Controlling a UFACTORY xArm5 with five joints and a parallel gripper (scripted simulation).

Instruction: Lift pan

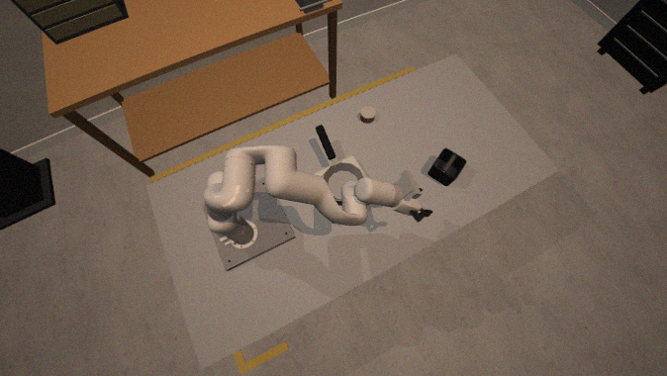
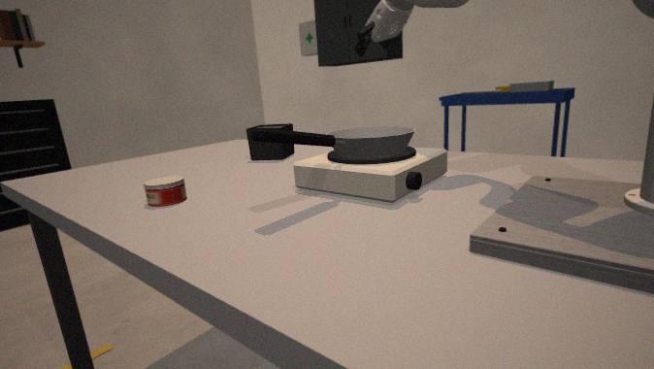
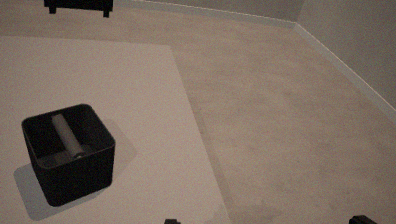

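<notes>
Now: hand 330 mm to the right of the pan, 210 mm above it and 150 mm past it. Also, from my hand: hot plate 270 mm to the left, 270 mm below, 180 mm behind.
</notes>
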